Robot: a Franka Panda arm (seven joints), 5 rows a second.
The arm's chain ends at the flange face. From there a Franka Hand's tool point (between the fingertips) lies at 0.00 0.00 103.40 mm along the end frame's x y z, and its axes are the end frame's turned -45 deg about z.
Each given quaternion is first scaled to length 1.
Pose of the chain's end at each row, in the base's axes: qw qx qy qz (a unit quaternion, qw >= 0); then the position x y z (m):
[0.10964 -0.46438 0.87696 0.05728 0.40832 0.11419 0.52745]
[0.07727 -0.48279 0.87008 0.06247 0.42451 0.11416 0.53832]
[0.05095 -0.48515 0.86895 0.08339 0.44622 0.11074 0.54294]
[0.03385 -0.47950 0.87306 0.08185 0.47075 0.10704 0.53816]
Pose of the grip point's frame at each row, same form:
[0.12321 -0.76463 0.63249 0.01096 0.42270 0.13511 0.42721]
[0.09529 -0.77901 0.61909 0.02814 0.43218 0.13312 0.43696]
[0.07898 -0.78076 0.61715 0.05754 0.44701 0.13084 0.44151]
[0.06260 -0.77711 0.62311 0.06267 0.46875 0.12517 0.43638]

